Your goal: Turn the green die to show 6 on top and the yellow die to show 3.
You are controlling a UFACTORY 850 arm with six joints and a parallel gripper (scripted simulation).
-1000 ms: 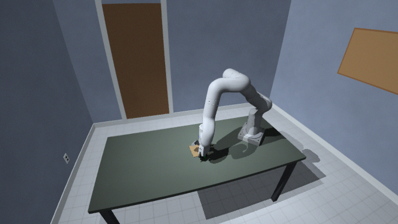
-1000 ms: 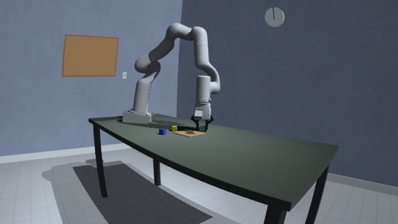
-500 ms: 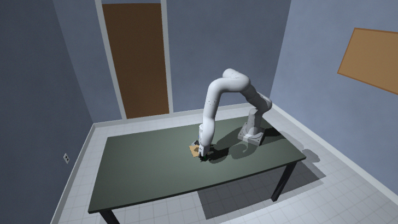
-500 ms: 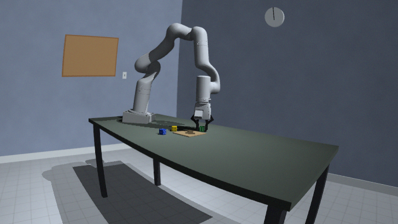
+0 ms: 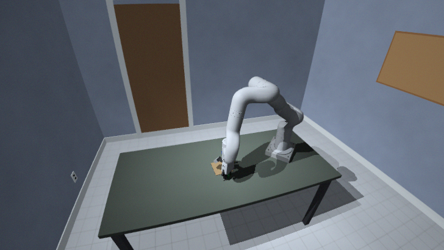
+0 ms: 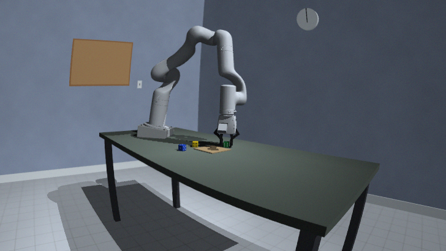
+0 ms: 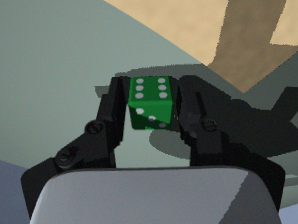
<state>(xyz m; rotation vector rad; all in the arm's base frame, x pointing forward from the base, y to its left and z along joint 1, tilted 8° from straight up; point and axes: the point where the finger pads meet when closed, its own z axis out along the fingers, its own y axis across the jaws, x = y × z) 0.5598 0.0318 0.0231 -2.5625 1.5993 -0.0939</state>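
Right now my hand is 10 mm above the green die. Also, from my hand: tan mat (110 mm to the right, 20 mm below, 10 mm behind); yellow die (120 mm to the right, 120 mm behind, 10 mm below); blue die (240 mm to the right, 100 mm behind, 10 mm below).
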